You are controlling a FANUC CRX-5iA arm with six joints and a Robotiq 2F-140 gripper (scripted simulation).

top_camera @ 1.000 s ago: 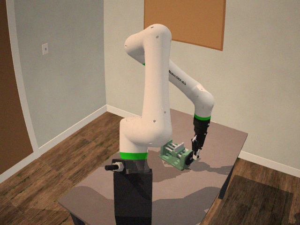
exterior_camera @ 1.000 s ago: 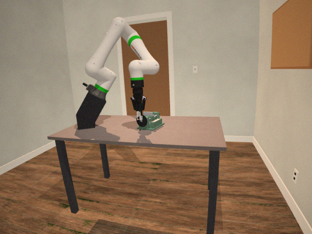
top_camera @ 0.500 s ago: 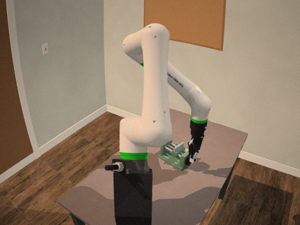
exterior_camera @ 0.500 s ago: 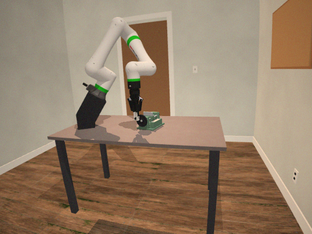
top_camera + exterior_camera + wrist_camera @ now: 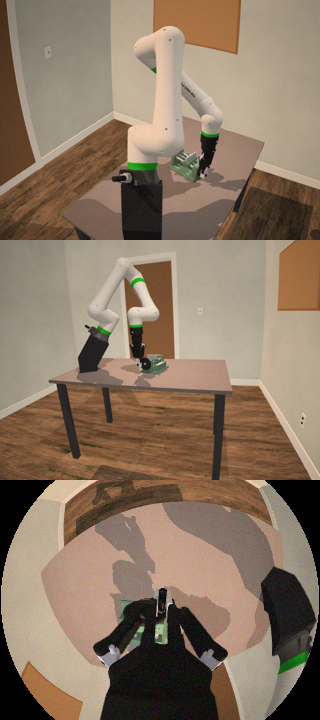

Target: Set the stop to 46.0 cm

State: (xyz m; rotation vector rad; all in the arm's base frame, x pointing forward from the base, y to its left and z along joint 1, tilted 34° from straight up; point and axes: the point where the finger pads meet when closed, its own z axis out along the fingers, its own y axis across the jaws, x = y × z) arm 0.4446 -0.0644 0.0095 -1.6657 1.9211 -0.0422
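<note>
Now: hand 10 mm short of the black handwheel, 20 mm to the right of it and 20 mm above it. Also, from my hand: green stop fixture: 50 mm ahead, 130 mm to the left.
</note>
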